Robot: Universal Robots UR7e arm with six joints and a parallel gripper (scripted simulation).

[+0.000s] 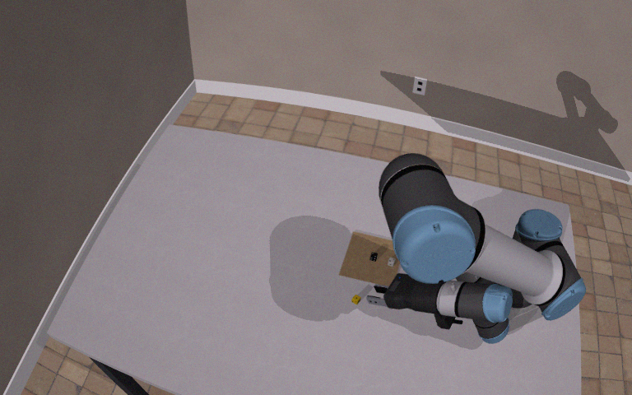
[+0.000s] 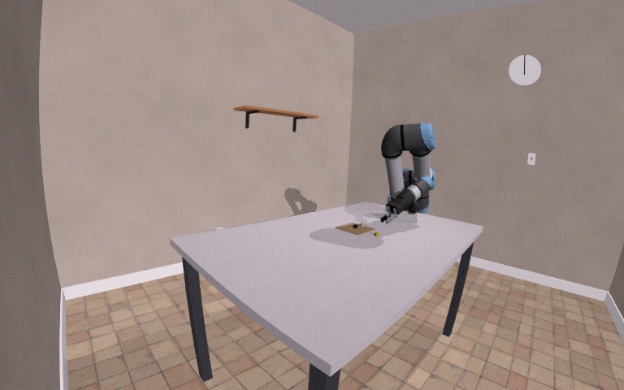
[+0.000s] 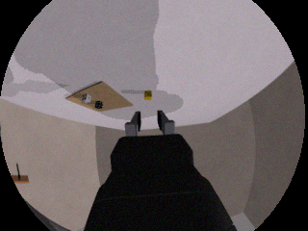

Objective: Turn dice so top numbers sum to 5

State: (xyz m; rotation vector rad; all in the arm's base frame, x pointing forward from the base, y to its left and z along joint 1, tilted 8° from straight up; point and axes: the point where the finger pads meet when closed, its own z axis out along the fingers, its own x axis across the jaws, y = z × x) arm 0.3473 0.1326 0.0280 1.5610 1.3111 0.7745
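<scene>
Now: hand 5 cm short of the yellow die, 1 cm to the left of it and 6 cm above it. The rest, counted from my hand: mat 4 cm ahead, 14 cm to the right, 7 cm below; black die 4 cm ahead, 14 cm to the right, 6 cm below; white die 14 cm to the right, 6 cm below.
</scene>
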